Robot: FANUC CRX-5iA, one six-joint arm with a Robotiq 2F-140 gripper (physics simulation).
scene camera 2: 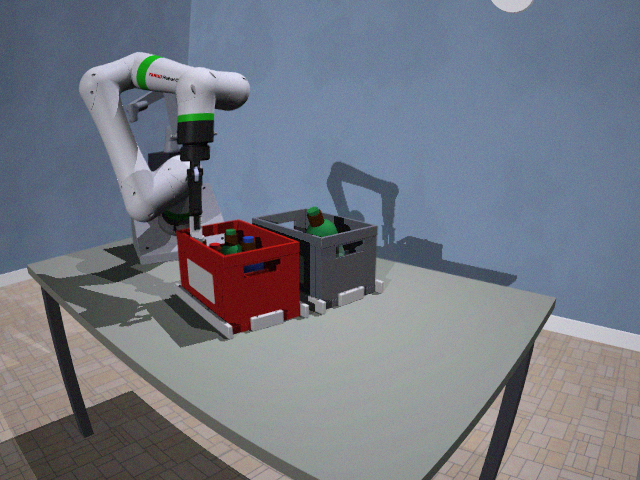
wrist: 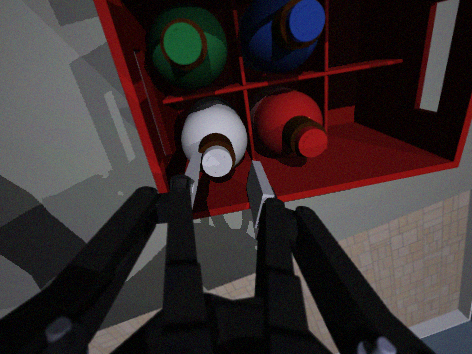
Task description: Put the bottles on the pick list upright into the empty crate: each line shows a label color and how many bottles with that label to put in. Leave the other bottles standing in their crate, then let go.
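Frame: origin at the arm's base, x ahead, y left, z up, level; metres.
Seen in the pictures: gripper, fingertip midpoint: [wrist: 225,170]; arm's base, origin of the base link: [scene camera 2: 178,221].
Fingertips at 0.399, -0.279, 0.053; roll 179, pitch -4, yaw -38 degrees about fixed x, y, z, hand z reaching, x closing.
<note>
Pixels of each thing's top centre, then the offset from my fingertips to it, as dx, dy, dz. Level surfaces: height alone.
- red crate, middle of its top: [wrist: 319,87] [scene camera 2: 232,235] +0.096, +0.031, +0.021
- white bottle, middle of its top: [wrist: 217,163] -0.001, +0.013, +0.009
- red bottle, middle of its top: [wrist: 313,143] [scene camera 2: 214,244] +0.079, -0.014, +0.009
- blue bottle, middle of its top: [wrist: 307,20] [scene camera 2: 248,237] +0.108, +0.074, +0.009
- grey crate, middle of its top: [scene camera 2: 312,221] +0.173, +0.248, +0.021
- table, its level: dz -0.154
The red crate [scene camera 2: 281,289] [wrist: 132,107] holds a white bottle [wrist: 214,125], a red bottle [wrist: 285,117] [scene camera 2: 215,245], a green bottle [wrist: 212,55] [scene camera 2: 231,249] and a blue bottle [wrist: 262,47] [scene camera 2: 249,240] in separate compartments. The grey crate [scene camera 2: 346,271] holds another green bottle [scene camera 2: 321,228], its neck leaning left and its shoulder high near the rim. My gripper [scene camera 2: 195,229] [wrist: 225,170] is partly open and empty, pointing down at the red crate's rear left corner. Its fingertips stand around the white cap, nearer on the left. The pick list is not readable in these views.
Low white stop blocks [scene camera 2: 267,320] [scene camera 2: 351,296] stand along the crates' bases on the table [scene camera 2: 387,372]. The crates stand side by side with a narrow gap. Thin red dividers [wrist: 284,80] separate the bottles. A blue wall [scene camera 2: 465,155] rises behind the table.
</note>
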